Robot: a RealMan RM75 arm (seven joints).
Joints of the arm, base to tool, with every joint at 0 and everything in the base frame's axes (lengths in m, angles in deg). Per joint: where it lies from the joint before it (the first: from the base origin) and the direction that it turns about. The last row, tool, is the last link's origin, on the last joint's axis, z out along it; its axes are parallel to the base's.
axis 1: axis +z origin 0 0 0.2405
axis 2: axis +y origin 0 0 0
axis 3: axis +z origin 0 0 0.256
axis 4: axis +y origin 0 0 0
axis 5: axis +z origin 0 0 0.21
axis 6: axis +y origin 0 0 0
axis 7: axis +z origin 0 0 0.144
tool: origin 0 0 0
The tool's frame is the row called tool.
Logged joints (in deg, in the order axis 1, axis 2, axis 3, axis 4, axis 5, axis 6, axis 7), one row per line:
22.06, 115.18, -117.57, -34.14, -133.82, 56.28, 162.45
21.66, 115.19, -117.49, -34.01, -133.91, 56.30, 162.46
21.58, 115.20, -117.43, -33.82, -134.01, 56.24, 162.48
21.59, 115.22, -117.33, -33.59, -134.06, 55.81, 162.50
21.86, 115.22, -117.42, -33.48, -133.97, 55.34, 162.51
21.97, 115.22, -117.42, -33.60, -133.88, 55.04, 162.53
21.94, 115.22, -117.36, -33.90, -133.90, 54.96, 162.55
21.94, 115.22, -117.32, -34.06, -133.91, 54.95, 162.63
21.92, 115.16, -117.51, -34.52, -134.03, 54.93, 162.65
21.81, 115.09, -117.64, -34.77, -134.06, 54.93, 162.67
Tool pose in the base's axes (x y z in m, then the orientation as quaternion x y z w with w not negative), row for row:
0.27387, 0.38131, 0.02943, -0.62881, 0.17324, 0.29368, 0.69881
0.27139, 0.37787, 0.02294, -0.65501, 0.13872, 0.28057, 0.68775
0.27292, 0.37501, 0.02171, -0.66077, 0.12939, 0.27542, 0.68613
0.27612, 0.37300, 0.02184, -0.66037, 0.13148, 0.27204, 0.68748
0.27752, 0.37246, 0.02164, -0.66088, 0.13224, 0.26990, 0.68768
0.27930, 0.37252, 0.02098, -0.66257, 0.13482, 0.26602, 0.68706
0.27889, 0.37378, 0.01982, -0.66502, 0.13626, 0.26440, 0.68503
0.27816, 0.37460, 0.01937, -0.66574, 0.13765, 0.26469, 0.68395
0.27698, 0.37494, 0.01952, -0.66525, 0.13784, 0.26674, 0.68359
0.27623, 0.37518, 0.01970, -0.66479, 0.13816, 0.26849, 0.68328
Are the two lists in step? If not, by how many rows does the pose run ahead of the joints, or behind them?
The pose runs 2 rows behind the joints: the pose in row i belongs to the joints in row i - 2.
